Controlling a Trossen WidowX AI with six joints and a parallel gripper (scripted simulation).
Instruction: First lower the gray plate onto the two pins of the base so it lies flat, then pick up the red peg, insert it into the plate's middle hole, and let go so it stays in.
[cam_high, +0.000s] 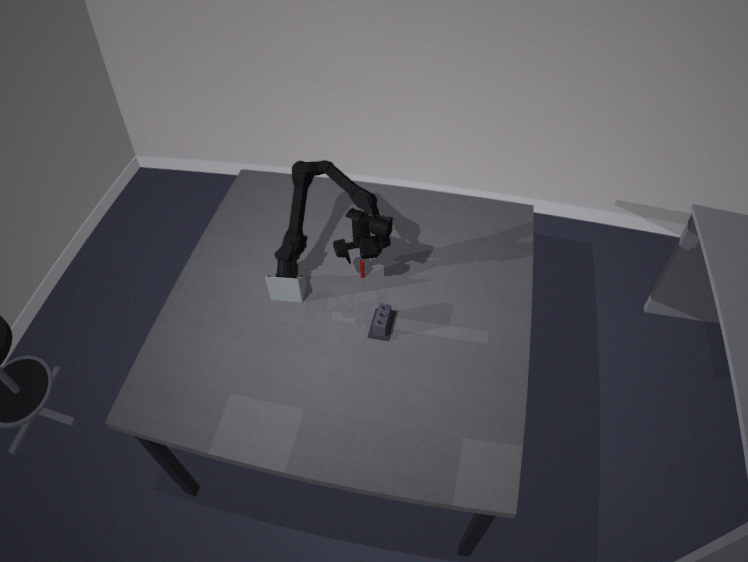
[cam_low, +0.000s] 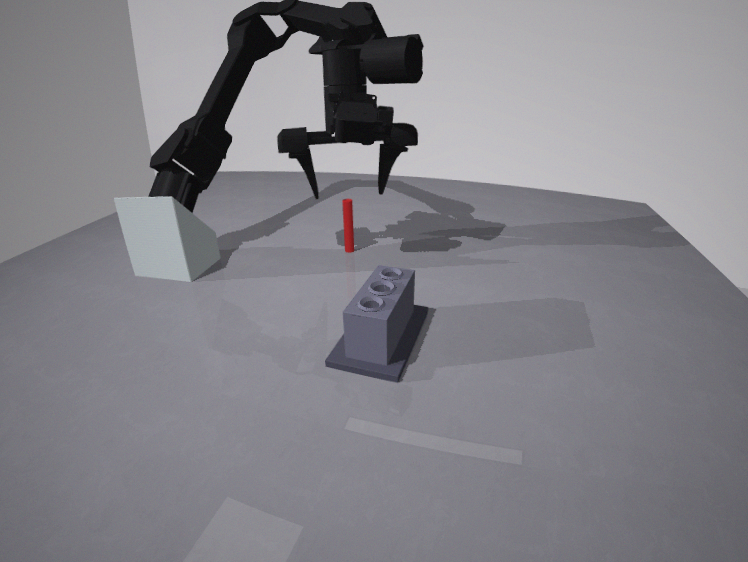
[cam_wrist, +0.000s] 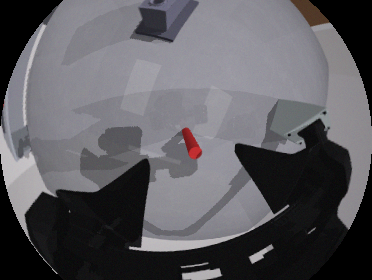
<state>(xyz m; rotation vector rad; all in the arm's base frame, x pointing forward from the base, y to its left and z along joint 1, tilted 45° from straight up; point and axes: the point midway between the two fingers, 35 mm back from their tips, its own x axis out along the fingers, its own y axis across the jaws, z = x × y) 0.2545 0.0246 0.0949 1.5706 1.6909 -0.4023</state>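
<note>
My gripper tip is 5 cm above the red peg. Round my gripper tip: gray plate 8 cm ahead, 21 cm to the right, 4 cm below; then dark base 7 cm ahead, 21 cm to the right, 8 cm below.
</note>
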